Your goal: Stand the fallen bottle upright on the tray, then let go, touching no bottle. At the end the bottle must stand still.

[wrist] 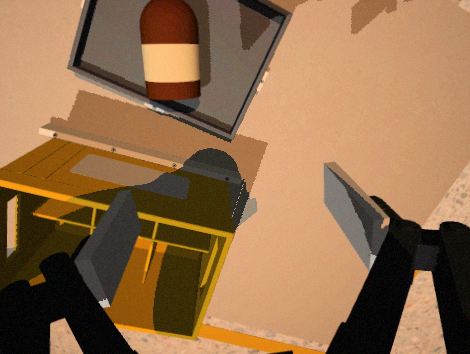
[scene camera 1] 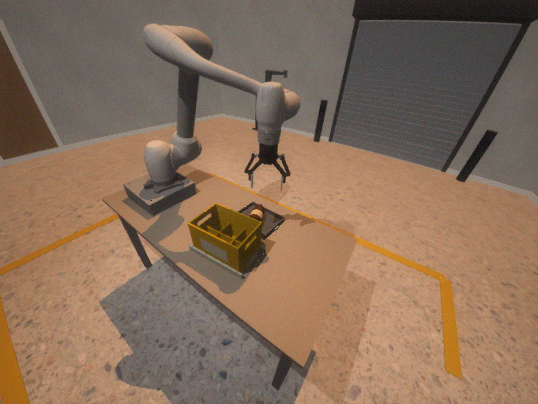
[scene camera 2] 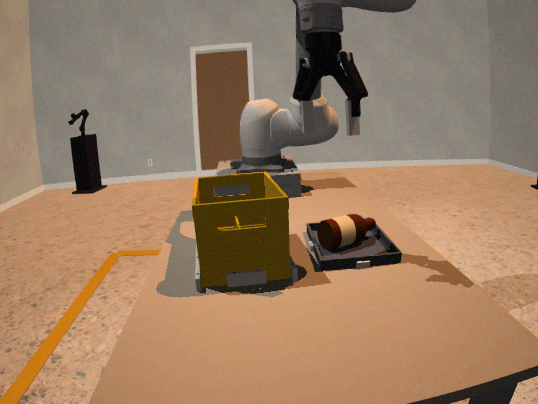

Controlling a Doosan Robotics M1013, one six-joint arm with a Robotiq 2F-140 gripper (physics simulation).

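Places are measured from the arm's base along level axes (x ahead, y left, z up), in centimetres.
Pixels of known places: gripper, fingertip midpoint: [wrist: 229, 196] [scene camera 1: 266, 188] [scene camera 2: 329, 133]; arm's base at its link origin: [scene camera 1: 165, 182] [scene camera 2: 262, 167].
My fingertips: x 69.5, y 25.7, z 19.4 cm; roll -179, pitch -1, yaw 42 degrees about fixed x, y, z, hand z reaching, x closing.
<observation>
For each thing: its top centre in the pictures, then the offset to it from my fingertips.
- brown bottle with a cream label, top centre: [wrist: 165, 33] [scene camera 2: 350, 214] [scene camera 1: 257, 208] dx -11.5, dy +5.3, dz -21.2 cm
- yellow crate with dividers, top centre: [wrist: 104, 271] [scene camera 2: 234, 185] [scene camera 1: 225, 222] dx -3.2, dy -21.3, dz -11.6 cm
A brown bottle with a cream label [scene camera 1: 257, 214] [scene camera 2: 346, 231] [wrist: 171, 62] lies on its side in the dark, low-walled tray [scene camera 1: 274, 228] [scene camera 2: 385, 258] [wrist: 235, 75]. In scene camera 2 its base faces the front left and its neck points to the back right. In the wrist view its base is toward the tray side nearest the crate, and its neck is outside the top edge. My gripper [scene camera 1: 266, 186] [scene camera 2: 330, 127] [wrist: 229, 196] is open and empty, pointing down. It hangs well above the table, apart from the bottle.
A yellow crate with dividers [scene camera 1: 245, 256] [scene camera 2: 240, 250] [wrist: 40, 160] stands close beside the tray, and its walls rise higher than the tray's. Inside it, parts are shadowed. The arm's base block [scene camera 1: 165, 197] stands at the table's far end in scene camera 2.
</observation>
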